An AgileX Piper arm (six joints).
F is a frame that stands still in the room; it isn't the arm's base.
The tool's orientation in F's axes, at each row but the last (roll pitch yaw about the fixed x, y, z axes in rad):
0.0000, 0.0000, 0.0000
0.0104, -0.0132, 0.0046
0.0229, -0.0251, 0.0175
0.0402, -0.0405, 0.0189
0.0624, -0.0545, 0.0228
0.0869, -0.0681, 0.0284
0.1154, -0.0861, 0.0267
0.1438, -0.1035, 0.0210
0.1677, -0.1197, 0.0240
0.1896, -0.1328, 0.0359
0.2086, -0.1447, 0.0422
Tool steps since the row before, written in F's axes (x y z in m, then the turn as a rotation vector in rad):
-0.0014, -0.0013, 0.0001, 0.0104, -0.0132, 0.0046
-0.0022, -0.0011, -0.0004, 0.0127, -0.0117, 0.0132
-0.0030, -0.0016, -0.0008, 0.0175, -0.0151, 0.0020
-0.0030, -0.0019, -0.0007, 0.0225, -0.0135, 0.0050
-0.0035, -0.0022, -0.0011, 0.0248, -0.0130, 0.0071
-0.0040, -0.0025, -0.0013, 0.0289, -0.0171, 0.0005
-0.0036, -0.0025, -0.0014, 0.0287, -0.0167, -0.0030
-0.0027, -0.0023, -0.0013, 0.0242, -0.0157, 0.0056
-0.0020, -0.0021, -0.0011, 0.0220, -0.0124, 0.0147
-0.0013, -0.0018, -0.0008, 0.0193, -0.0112, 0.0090
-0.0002, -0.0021, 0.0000, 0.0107, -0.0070, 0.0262
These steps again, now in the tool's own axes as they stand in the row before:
-0.0014, -0.0013, 0.0001, 0.0104, -0.0132, 0.0046
-0.0022, -0.0011, -0.0004, 0.0128, -0.0116, 0.0132
-0.0030, -0.0016, -0.0007, 0.0173, -0.0154, 0.0019
-0.0031, -0.0019, -0.0005, 0.0224, -0.0137, 0.0047
-0.0036, -0.0022, -0.0008, 0.0248, -0.0132, 0.0066
-0.0041, -0.0025, -0.0008, 0.0284, -0.0180, 0.0001
-0.0038, -0.0025, -0.0008, 0.0279, -0.0180, -0.0034
-0.0029, -0.0024, -0.0007, 0.0243, -0.0156, 0.0054
-0.0022, -0.0022, -0.0005, 0.0233, -0.0107, 0.0140
-0.0015, -0.0018, -0.0003, 0.0199, -0.0105, 0.0085
-0.0003, -0.0020, 0.0005, 0.0141, -0.0022, 0.0254

